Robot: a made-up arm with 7 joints. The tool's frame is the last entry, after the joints. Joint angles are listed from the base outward. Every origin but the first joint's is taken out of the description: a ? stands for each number. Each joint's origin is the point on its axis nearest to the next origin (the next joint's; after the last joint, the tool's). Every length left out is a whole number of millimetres.
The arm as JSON. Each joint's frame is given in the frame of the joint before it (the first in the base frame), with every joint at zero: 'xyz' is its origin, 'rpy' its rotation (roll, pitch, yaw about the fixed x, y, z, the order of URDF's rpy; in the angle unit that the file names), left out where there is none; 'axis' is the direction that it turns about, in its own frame. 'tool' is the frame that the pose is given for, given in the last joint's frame.
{
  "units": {
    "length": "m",
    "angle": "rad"
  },
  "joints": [
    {
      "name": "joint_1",
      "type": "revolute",
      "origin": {
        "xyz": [
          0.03,
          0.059,
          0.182
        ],
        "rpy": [
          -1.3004,
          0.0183,
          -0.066
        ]
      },
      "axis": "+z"
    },
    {
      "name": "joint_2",
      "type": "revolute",
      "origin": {
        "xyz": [
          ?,
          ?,
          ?
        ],
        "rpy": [
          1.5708,
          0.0,
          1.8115
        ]
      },
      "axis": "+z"
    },
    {
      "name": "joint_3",
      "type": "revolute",
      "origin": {
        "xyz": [
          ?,
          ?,
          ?
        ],
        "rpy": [
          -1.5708,
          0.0,
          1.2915
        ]
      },
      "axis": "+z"
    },
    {
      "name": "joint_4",
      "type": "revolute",
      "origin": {
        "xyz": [
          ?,
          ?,
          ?
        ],
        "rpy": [
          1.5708,
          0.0,
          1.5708
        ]
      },
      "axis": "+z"
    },
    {
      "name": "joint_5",
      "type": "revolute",
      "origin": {
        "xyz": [
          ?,
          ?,
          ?
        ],
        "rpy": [
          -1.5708,
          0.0,
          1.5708
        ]
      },
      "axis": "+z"
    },
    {
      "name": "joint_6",
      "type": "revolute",
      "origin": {
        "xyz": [
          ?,
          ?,
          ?
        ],
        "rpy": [
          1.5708,
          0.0,
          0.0
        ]
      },
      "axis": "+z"
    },
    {
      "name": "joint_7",
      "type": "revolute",
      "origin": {
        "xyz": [
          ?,
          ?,
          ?
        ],
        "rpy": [
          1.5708,
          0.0,
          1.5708
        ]
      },
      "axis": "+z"
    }
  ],
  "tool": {
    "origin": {
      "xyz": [
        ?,
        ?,
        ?
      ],
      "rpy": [
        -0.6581,
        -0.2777,
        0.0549
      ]
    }
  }
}
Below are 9 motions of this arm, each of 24 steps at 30 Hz.
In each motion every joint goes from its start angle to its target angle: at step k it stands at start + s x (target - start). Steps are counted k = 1, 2, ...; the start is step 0. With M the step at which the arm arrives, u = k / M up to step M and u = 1 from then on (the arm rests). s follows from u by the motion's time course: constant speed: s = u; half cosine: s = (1 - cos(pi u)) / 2; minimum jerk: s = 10 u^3 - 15 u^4 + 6 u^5.
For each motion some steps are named. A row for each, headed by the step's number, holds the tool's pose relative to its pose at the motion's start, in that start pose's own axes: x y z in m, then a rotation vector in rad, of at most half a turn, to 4 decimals.
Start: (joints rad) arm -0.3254 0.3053 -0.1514 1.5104 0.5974 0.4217 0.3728
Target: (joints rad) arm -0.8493 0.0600 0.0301 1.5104 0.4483 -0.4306 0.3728
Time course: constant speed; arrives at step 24
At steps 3, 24:
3: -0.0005 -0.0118 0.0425 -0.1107 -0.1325 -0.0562
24: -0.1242 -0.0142 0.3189 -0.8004 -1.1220 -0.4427

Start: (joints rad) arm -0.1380 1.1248 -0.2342 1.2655 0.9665 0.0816 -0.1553
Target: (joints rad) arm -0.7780 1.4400 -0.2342 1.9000 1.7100 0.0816 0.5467
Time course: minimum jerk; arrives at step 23
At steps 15, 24:
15: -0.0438 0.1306 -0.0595 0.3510 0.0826 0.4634
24: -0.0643 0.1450 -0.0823 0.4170 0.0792 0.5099

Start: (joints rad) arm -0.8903 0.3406 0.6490 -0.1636 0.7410 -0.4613 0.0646
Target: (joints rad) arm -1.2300 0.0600 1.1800 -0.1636 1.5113 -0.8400 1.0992
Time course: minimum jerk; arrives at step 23
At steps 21, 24:
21: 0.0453 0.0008 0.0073 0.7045 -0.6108 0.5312
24: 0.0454 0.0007 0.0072 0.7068 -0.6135 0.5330

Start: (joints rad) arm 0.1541 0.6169 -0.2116 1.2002 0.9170 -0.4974 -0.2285
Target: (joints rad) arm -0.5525 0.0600 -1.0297 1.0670 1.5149 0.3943 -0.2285
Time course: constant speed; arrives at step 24
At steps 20, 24:
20: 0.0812 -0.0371 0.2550 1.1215 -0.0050 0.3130
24: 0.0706 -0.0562 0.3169 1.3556 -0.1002 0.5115

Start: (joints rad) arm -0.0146 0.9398 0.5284 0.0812 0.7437 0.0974 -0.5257
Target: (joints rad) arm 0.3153 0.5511 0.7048 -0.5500 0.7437 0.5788 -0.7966
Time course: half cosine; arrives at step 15
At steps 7, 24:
7: -0.0389 -0.0298 -0.0087 -0.1720 0.0902 0.0280
24: -0.1020 -0.0567 -0.0132 -0.4018 0.2126 0.0920

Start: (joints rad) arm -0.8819 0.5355 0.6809 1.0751 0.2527 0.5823 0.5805
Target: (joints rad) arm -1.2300 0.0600 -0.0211 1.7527 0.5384 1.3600 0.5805
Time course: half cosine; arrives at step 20
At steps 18, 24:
18: -0.1879 -0.0104 -0.0860 1.4365 0.0901 -0.1483
24: -0.1907 -0.0093 -0.0837 1.4688 0.0721 -0.1387

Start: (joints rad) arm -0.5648 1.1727 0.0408 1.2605 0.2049 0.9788 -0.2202
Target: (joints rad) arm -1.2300 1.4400 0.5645 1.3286 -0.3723 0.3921 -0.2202
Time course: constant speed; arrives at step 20
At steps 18, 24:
18: -0.0994 0.0792 0.1769 -1.3387 -0.6282 -0.8297
24: -0.1093 0.1019 0.1859 -1.5030 -0.7095 -0.8956

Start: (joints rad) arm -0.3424 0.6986 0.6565 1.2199 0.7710 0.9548 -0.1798
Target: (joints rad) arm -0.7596 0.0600 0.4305 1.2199 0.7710 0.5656 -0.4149
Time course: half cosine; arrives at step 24
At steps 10, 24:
10: -0.0553 -0.1182 -0.0093 0.0954 -0.0514 -0.4228
24: -0.2342 -0.2641 -0.0393 0.3177 -0.1888 -1.1500

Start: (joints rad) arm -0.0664 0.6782 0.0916 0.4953 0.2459 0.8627 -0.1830
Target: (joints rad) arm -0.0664 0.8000 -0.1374 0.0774 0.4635 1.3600 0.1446
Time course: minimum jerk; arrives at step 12
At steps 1, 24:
1: -0.0001 0.0001 0.0003 0.0023 -0.0013 0.0024
24: -0.0337 0.0166 0.0515 0.3809 -0.3330 0.4796

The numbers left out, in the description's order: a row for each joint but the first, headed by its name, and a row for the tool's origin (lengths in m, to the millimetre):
joint_2: 0.02 -0.002 0.0
joint_3: 0.222 -0.065 0.0
joint_4: -0.016 -0.026 0.0
joint_5: -0.111 -0.02 0.0
joint_6: 0.011 -0.033 0.0
joint_7: 0.021 0.079 0.0
tool: 0.029 -0.027 0.0

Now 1 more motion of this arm.
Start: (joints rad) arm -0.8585 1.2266 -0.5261 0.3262 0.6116 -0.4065 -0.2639
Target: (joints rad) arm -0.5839 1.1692 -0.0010 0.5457 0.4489 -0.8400 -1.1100
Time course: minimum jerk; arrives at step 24
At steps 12, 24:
12: -0.0345 -0.0098 -0.0109 -0.2301 0.1084 -0.2566
24: -0.0792 -0.0209 -0.0198 -0.4009 0.1795 -0.5108

